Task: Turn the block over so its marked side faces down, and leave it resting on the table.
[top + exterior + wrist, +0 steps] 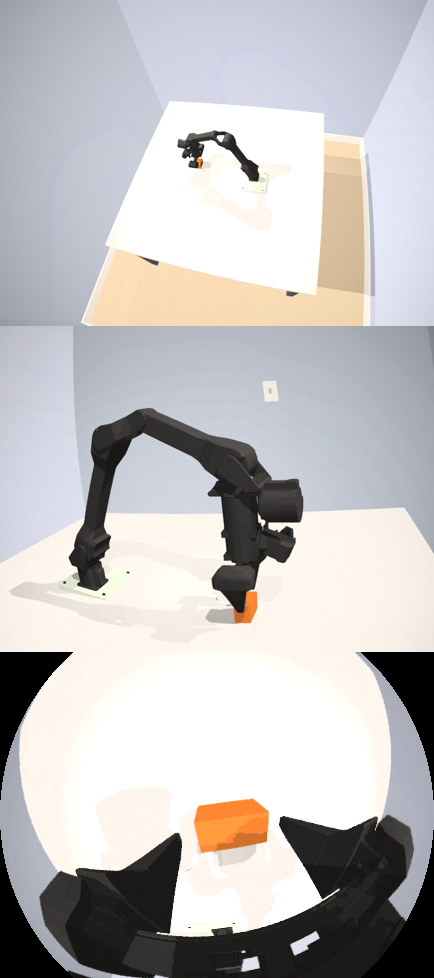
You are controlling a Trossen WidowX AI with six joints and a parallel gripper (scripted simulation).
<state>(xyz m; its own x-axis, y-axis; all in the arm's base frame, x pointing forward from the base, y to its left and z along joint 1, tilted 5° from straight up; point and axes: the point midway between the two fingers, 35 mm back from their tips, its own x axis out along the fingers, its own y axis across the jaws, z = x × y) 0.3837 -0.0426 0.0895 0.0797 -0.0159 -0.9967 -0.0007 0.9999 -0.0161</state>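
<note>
Now: the orange block 1 cm behind my gripper tip and 2 cm below it.
</note>
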